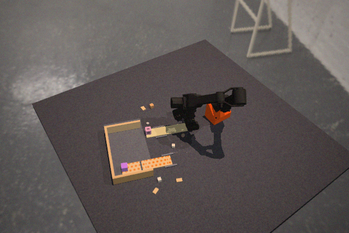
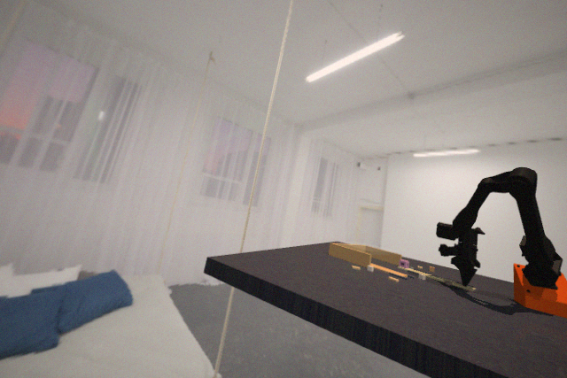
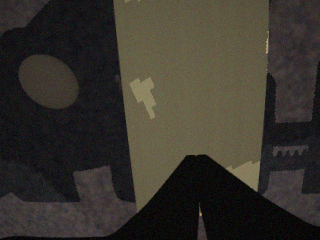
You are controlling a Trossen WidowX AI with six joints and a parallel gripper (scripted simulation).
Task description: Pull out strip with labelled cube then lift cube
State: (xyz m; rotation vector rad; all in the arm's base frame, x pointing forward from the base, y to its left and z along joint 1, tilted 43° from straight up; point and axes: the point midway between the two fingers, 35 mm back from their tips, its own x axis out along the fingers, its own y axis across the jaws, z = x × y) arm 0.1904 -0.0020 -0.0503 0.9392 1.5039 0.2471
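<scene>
The plain strip lies 9 cm ahead of my gripper tip and 4 cm to the right of it. The rest, counted from my gripper tip: labelled cube 20 cm ahead, 10 cm to the right, 2 cm above.
</scene>
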